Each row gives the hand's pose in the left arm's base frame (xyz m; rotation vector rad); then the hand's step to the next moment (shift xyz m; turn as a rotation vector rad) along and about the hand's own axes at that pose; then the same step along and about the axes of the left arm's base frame.
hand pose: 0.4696 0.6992 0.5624 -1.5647 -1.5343 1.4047
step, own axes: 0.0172 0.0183 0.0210 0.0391 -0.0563 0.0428
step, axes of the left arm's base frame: -0.0152 0.0063 -0.0283 -0.0675 0.0364 0.0253
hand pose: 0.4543 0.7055 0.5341 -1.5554 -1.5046 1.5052
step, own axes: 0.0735 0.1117 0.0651 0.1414 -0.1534 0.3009
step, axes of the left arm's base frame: -0.0358 0.0161 -0.1434 -0.3591 0.0710 0.0080
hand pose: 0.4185 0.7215 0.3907 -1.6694 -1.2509 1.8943
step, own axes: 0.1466 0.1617 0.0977 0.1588 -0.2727 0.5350
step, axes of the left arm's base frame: -0.0801 -0.0231 -0.2241 -0.6140 0.0590 0.0730
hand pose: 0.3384 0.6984 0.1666 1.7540 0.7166 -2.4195
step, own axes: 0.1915 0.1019 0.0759 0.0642 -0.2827 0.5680
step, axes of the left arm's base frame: -0.1008 -0.0808 -0.1901 -0.6135 0.0344 0.1707
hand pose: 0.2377 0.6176 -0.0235 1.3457 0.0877 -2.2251
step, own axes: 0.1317 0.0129 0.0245 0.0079 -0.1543 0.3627
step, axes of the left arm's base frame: -0.0611 -0.0725 -0.0955 -0.3674 0.0130 0.1423
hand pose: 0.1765 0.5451 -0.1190 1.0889 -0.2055 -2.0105
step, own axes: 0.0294 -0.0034 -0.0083 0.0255 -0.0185 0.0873
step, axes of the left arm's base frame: -0.0042 -0.0173 -0.0251 -0.0843 -0.0261 0.0286
